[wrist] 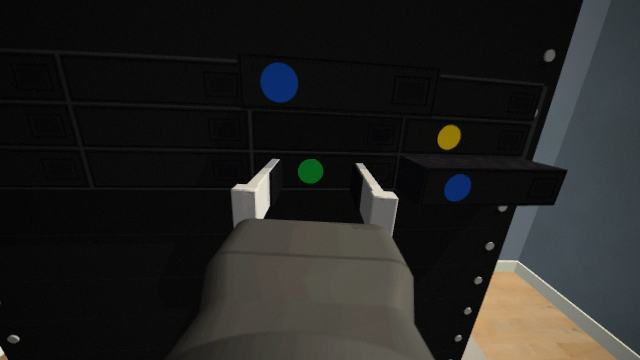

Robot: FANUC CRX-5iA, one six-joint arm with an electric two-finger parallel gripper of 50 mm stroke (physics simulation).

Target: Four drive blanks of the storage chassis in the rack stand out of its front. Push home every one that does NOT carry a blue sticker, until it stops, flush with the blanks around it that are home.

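Frame: origin at the arm's base, x left, y up, z ahead, level; centimetres.
Seen in the pictures: gripper, fingertip midpoint: (316,175).
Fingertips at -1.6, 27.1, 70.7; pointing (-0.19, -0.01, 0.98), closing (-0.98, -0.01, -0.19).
A point is followed by its place in that frame, as x, y, z.
My gripper (316,175) {-1.6, 27.1, 70.7} is open, with nothing between its fingers, in front of the bottom row of blanks. Between the fingertips shows a blank with a green sticker (310,171) {-1.2, 27.3, 71.1}; its face looks level with its neighbours. A blank with a blue sticker (345,87) {-2.4, 33.0, 67.5} stands out of the top row, above the gripper. Another blank with a blue sticker (505,187) {-14.0, 27.4, 66.8} stands far out of the bottom row at the right, its top face visible. Above it, a blank with a yellow sticker (480,139) {-14.5, 30.1, 70.3} looks flush. The plain blank (325,131) {-2.2, 30.3, 71.1} above the green-stickered one looks flush too.
Plain blanks fill the columns at the left. The dark rack front (100,260) {16.2, 18.8, 73.7} continues below them, with screws along its right edge. The protruding bottom-right blank is close to the right finger's side in view. A blue wall (590,175) and wooden floor (540,320) lie beyond at the right.
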